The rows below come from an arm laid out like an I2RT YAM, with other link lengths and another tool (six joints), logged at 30 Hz.
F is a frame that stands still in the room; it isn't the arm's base.
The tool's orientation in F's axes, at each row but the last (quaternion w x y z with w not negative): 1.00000 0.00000 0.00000 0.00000; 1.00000 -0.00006 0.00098 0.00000; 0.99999 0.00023 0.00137 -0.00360; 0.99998 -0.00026 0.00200 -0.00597; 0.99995 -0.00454 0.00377 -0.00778; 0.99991 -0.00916 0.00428 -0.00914; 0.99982 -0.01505 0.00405 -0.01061
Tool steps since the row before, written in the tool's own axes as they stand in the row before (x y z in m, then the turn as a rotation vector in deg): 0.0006 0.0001 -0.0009 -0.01 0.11 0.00; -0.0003 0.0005 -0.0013 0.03 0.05 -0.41; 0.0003 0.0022 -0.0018 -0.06 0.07 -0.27; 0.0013 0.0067 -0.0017 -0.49 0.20 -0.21; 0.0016 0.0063 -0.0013 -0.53 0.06 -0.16; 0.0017 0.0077 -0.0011 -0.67 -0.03 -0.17; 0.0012 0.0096 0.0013 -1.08 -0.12 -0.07
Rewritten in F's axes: 0.0006 0.0001 -0.0009 -0.01 0.11 0.00; -0.0003 0.0005 -0.0013 0.03 0.05 -0.41; 0.0003 0.0022 -0.0018 -0.06 0.07 -0.27; 0.0014 0.0067 -0.0017 -0.49 0.21 -0.21; 0.0017 0.0063 -0.0014 -0.53 0.07 -0.16; 0.0018 0.0076 -0.0013 -0.67 -0.02 -0.16; 0.0014 0.0096 0.0010 -1.08 -0.10 -0.06
